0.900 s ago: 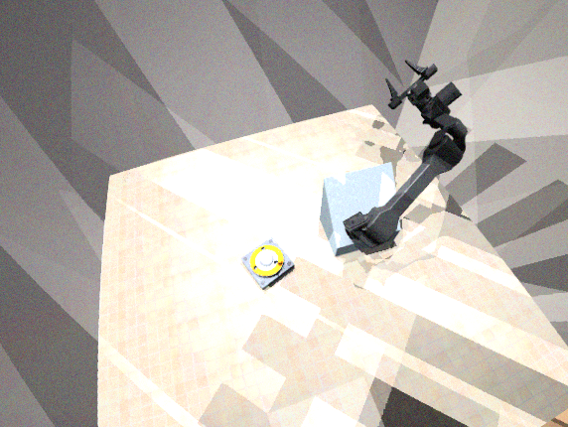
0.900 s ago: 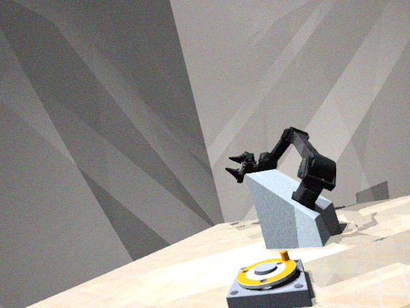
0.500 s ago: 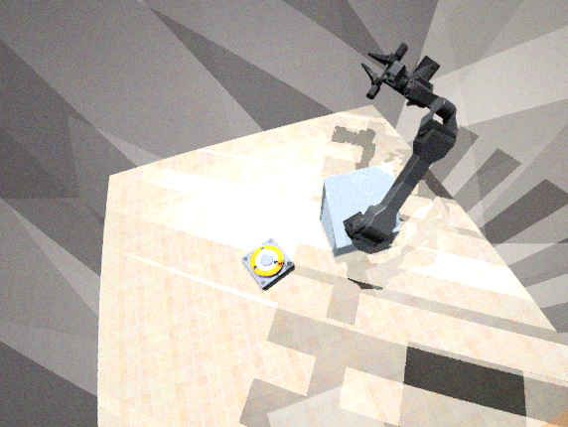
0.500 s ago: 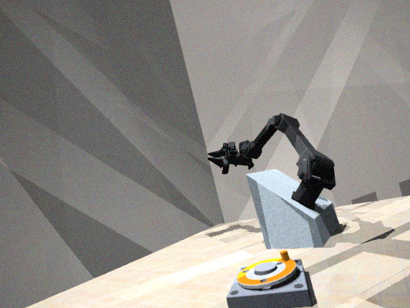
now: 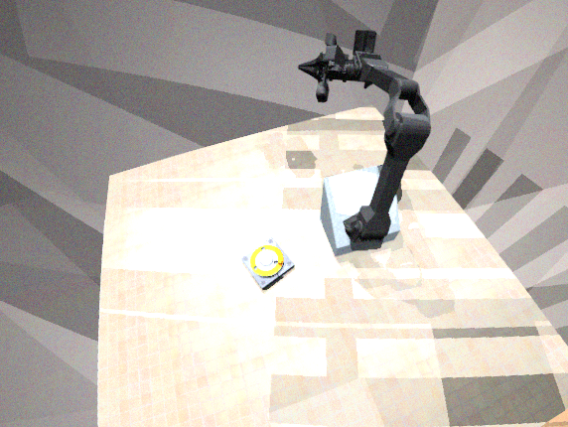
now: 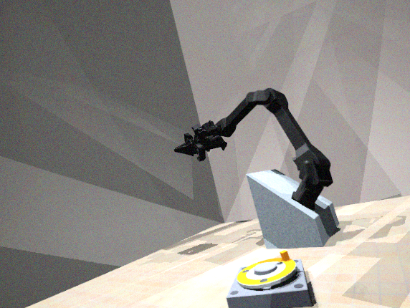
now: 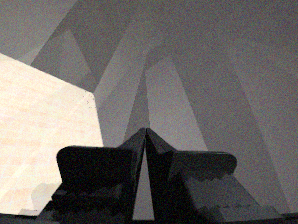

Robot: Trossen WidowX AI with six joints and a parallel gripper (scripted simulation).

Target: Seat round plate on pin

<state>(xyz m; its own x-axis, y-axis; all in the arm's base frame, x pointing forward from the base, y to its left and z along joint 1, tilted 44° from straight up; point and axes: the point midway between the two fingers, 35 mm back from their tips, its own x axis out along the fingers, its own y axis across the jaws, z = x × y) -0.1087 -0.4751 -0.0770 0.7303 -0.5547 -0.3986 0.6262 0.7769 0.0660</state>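
My gripper tip is now 370 mm to the right of the square grey base, 370 mm above it and 310 mm short of it.
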